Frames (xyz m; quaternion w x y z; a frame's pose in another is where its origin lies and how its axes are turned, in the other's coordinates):
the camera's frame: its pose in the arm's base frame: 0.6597 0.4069 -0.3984 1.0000 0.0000 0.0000 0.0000
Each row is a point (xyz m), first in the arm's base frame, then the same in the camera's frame.
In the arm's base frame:
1: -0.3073 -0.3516 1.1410
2: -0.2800 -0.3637 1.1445
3: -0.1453 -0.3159 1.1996
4: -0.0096 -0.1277 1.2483
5: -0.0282 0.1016 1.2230
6: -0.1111 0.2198 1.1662
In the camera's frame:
1: -0.9670 -0.7585 1.5394
2: -0.9397 -0.7706 1.5429
3: -0.8050 -0.7228 1.5980
4: -0.6693 -0.5346 1.6467
5: -0.6879 -0.3053 1.6214
6: -0.7708 -0.1871 1.5646

